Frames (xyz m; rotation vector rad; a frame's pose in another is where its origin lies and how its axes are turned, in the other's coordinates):
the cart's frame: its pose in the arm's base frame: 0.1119 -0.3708 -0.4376 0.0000 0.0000 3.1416
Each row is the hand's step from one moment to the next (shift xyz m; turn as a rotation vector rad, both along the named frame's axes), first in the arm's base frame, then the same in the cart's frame.
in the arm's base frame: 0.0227 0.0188 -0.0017 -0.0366 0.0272 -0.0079
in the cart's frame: -0.0227 -0.0188 -0.0017 0.0366 -0.0272 -0.0079
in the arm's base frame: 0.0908 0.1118 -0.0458 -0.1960 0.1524 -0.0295
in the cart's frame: -0.0908 -0.1118 -0.0458 0.1960 -0.1524 -0.0295
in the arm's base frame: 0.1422 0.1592 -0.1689 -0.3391 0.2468 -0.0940
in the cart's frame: -0.1422 -0.1592 -0.1689 0.3391 -0.2468 -0.0940
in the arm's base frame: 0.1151 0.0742 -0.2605 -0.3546 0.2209 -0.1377
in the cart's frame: -0.1151 -0.0742 -0.2605 0.3546 -0.2209 -0.1377
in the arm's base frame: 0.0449 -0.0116 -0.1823 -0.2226 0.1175 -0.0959
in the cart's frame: -0.0449 0.0116 -0.1823 0.2226 -0.1175 -0.0959
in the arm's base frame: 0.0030 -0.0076 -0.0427 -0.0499 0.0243 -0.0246
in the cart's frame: -0.0030 0.0076 -0.0427 0.0499 -0.0243 -0.0246
